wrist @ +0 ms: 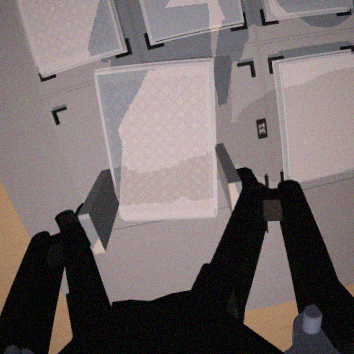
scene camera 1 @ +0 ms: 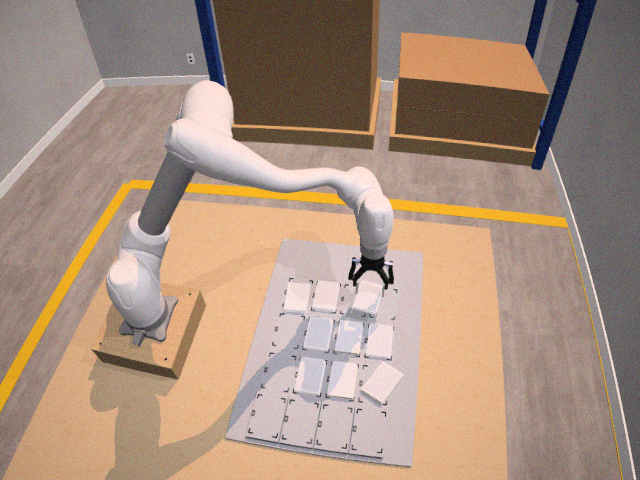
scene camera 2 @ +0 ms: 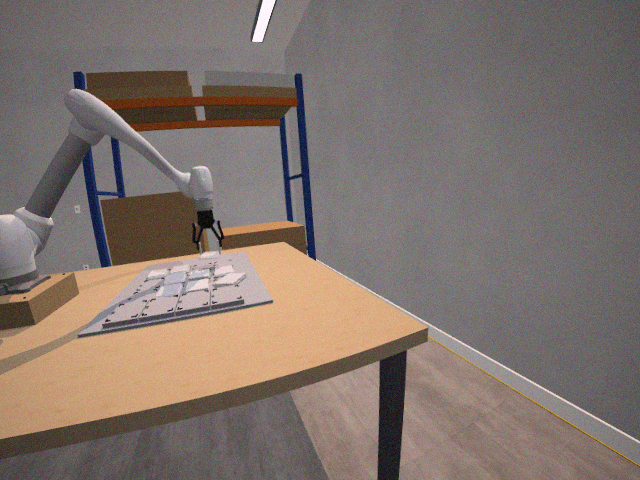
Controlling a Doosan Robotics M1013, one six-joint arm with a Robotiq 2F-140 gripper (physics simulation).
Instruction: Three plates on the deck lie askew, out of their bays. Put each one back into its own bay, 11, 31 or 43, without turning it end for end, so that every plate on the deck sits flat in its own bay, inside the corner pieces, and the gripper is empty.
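Pixels of known places: gripper, fingertip midpoint: (wrist: 164,173) (scene camera 1: 369,292); arm's base at its link origin: (scene camera 1: 149,316) (scene camera 2: 16,287).
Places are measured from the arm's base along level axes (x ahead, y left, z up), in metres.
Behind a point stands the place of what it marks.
Note:
The gripper (scene camera 1: 370,287) @[x 0.768, y 0.208, z -0.033 m] (scene camera 2: 209,251) @[x 0.768, y 0.208, z -0.033 m] (wrist: 165,185) @[x 0.768, y 0.208, z -0.033 m] is shut on a white plate (scene camera 1: 368,298) @[x 0.764, y 0.173, z -0.021 m] (scene camera 2: 208,255) @[x 0.756, y 0.159, z -0.023 m] (wrist: 165,110) @[x 0.752, y 0.157, z -0.020 m] by its long sides. The plate hangs a little above the deck (scene camera 1: 404,413) @[x 0.905, y -0.218, z -0.091 m] (scene camera 2: 253,281) @[x 0.912, y -0.166, z -0.090 m] (wrist: 160,250) @[x 0.811, y 0.328, z -0.090 m], over the far row. It is right of the bay 31 label (scene camera 1: 342,298) @[x 0.669, y 0.213, z -0.090 m] (wrist: 262,128) @[x 0.668, y 0.212, z -0.090 m] in scene camera 1, partly over bay 31 and the bay beside it. Another plate (scene camera 1: 381,383) @[x 0.826, y -0.125, z -0.074 m] (scene camera 2: 230,279) @[x 0.827, y -0.137, z -0.074 m] lies clearly turned across bay 43, out of its corner pieces. The far-left plate (scene camera 1: 297,297) @[x 0.505, y 0.192, z -0.075 m] (scene camera 2: 157,273) @[x 0.504, y 0.175, z -0.075 m] looks straight in bay 11.
Several other plates stand in neighbouring bays, including a far-row plate (scene camera 1: 326,296) @[x 0.611, y 0.207, z -0.076 m] (wrist: 320,120) @[x 0.612, y 0.214, z -0.076 m] beside bay 31 and a second-row plate (scene camera 1: 379,340) @[x 0.812, y 0.037, z -0.076 m] (wrist: 72,35) @[x 0.814, y 0.078, z -0.076 m] near the held one. The robot base block (scene camera 1: 188,335) @[x 0.149, y -0.029, z -0.049 m] (scene camera 2: 56,302) @[x 0.149, y -0.039, z -0.075 m] is left of the deck.

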